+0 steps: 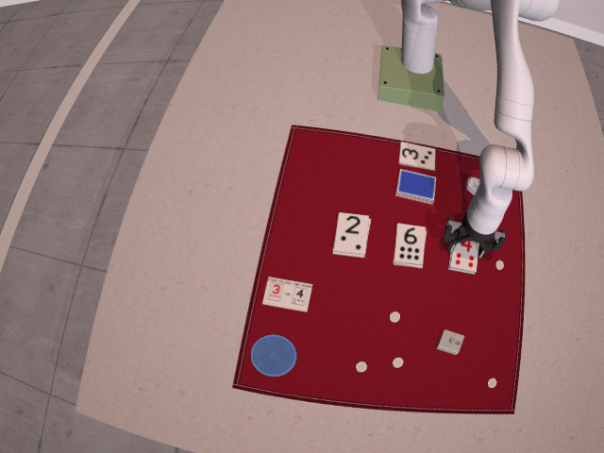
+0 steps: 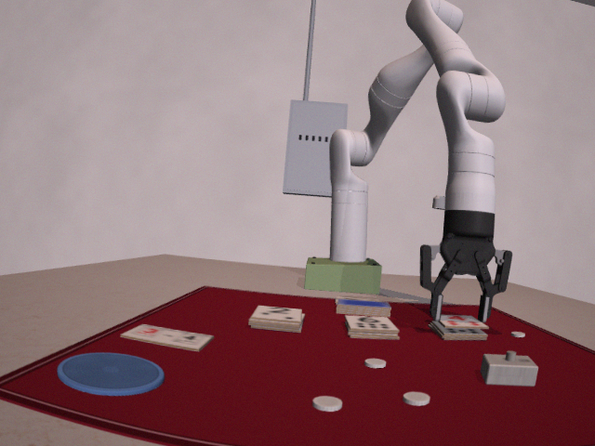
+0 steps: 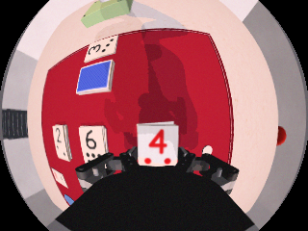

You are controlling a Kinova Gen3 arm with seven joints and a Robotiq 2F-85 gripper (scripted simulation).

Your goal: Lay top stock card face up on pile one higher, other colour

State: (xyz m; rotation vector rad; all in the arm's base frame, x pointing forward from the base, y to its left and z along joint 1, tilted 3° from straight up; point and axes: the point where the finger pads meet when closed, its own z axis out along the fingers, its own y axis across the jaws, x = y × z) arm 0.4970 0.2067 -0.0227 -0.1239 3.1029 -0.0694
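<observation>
Now: the red mat 6 cm ahead of my hand, 12 cm to the right of it and 4 cm below it. From my hand the other things lie so: grey knobbed block (21 cm ahead, 2 cm to the left, 1 cm below).
</observation>
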